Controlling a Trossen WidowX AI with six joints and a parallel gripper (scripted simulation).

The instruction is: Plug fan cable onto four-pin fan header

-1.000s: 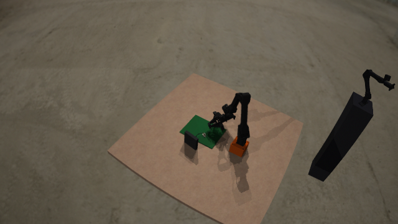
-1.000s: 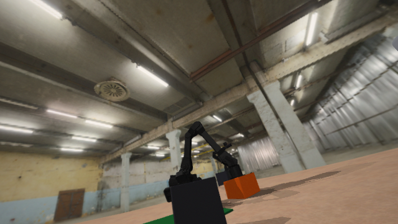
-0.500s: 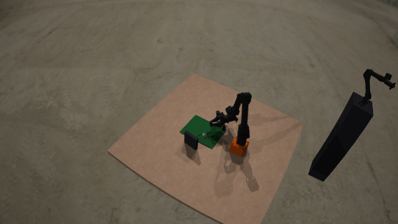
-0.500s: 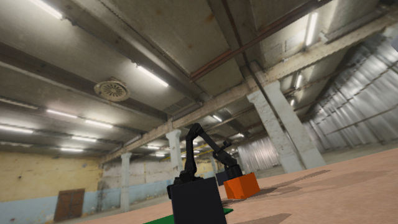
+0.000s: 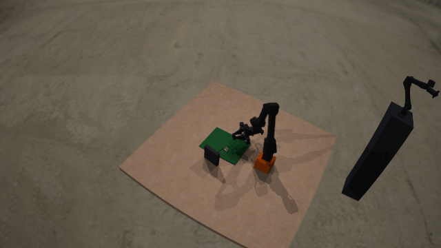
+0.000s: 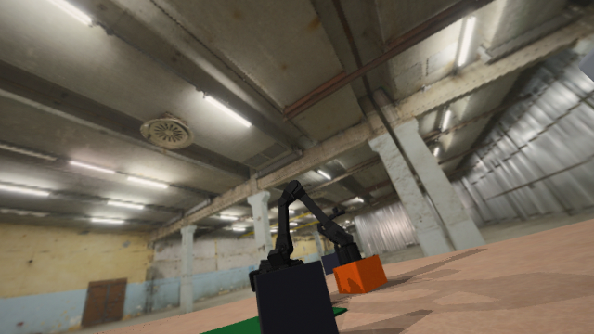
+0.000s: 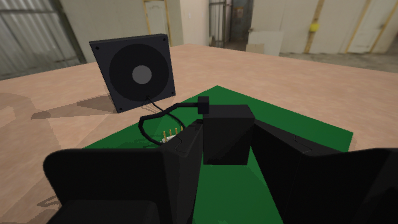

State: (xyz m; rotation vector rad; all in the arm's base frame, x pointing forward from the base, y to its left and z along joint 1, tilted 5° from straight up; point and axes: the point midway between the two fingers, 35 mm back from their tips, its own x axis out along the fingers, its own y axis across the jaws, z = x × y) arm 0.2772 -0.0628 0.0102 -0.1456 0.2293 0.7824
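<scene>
Now: the black fan plug 1 cm below my gripper tip. From my gripper tip the other things lie so: black fan: 22 cm to the left, 3 cm ahead, 2 cm below; then green board: 10 cm below, 4 cm to the left, 3 cm ahead; then white four-pin header: 8 cm to the left, 8 cm below.
</scene>
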